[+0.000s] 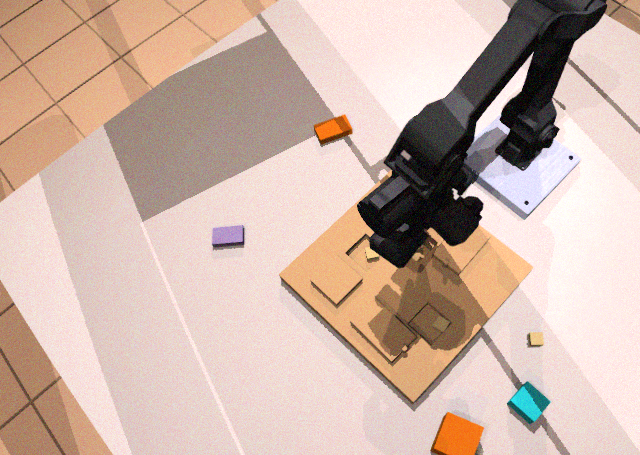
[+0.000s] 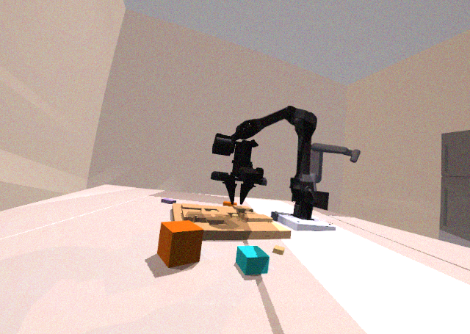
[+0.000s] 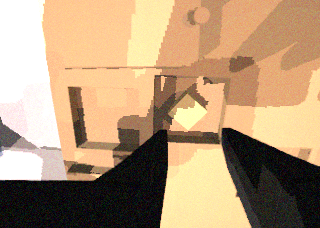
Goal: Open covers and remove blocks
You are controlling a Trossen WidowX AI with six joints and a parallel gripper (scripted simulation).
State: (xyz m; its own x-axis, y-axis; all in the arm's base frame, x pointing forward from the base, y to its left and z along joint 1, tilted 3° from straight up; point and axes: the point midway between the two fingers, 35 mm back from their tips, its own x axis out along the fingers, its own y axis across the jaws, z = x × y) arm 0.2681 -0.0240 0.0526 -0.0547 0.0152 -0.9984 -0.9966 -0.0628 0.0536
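My gripper tip is 5 cm short of the tan puzzle board and 3 cm above it. From my gripper tip the other things lie so: orange cube (20 cm ahead, 24 cm to the left, 3 cm below); flat orange block (8 cm behind, 27 cm to the right, 5 cm below); cyan block (9 cm ahead, 29 cm to the left, 4 cm below).
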